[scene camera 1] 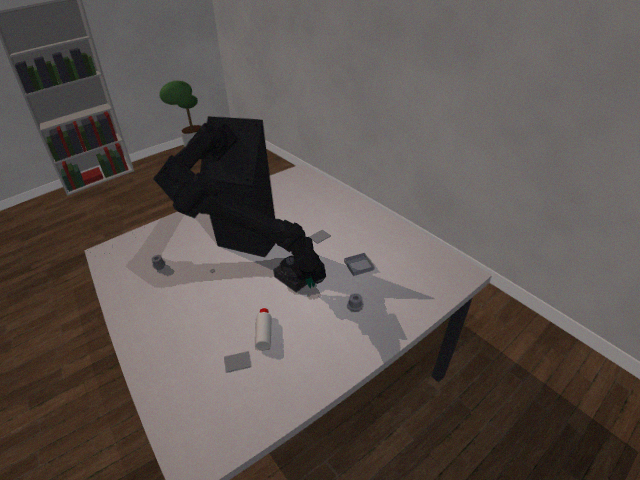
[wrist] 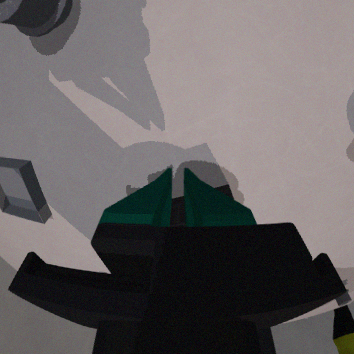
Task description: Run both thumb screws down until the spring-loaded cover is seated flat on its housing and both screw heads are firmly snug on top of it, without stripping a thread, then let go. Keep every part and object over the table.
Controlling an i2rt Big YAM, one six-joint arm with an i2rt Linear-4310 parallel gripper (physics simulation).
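Places are measured from the arm's base along level axes (x right, y ahead, z up), in millimetres.
Pixels of known places: gripper, fingertip midpoint: (scene camera 1: 311, 286) (wrist: 177, 174); arm's base, link origin: (scene camera 1: 221, 142).
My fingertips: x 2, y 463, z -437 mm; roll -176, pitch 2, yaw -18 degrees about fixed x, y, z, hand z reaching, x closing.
For each thing: its top centre in the pictures, then the offset to it from my fingertips.
- dark housing, top centre: (scene camera 1: 295, 265) dx -21, dy -107, dz +26 mm
- cover, top centre: (scene camera 1: 289, 259) dx -20, dy -139, dz +36 mm
- grey stepped cylinder, top centre: (scene camera 1: 355, 298) dx -54, dy +166, dz +19 mm
- open grey tray, top centre: (wrist: 8, 193) (scene camera 1: 359, 262) dx -230, dy +30, dz -10 mm
- white bottle, top centre: (scene camera 1: 262, 322) dx +239, dy +21, dz +20 mm
- flat grey plate, top centre: (scene camera 1: 237, 361) dx +376, dy +54, dz -27 mm
The dark housing (scene camera 1: 288, 279) stands near the table's middle, partly behind my gripper; in the wrist view a dark piece of the housing (wrist: 177, 206) shows between and behind the green fingers. A dark round part, seemingly the cover (scene camera 1: 290, 261), shows at its top in the scene view. Both thumb screw heads are hidden, and whether the cover sits flat cannot be told. My gripper (scene camera 1: 310, 282) (wrist: 177, 174) is shut and empty, its green tips a narrow gap apart, pointing down over the housing's near right side.
A grey stepped cylinder (scene camera 1: 355, 302) (wrist: 37, 15) and an open grey tray (scene camera 1: 367, 271) (wrist: 41, 214) stand to the right. A white bottle (scene camera 1: 263, 330) with a red cap lies in front, near a flat grey plate (scene camera 1: 237, 361). Another cylinder (scene camera 1: 158, 261) stands left.
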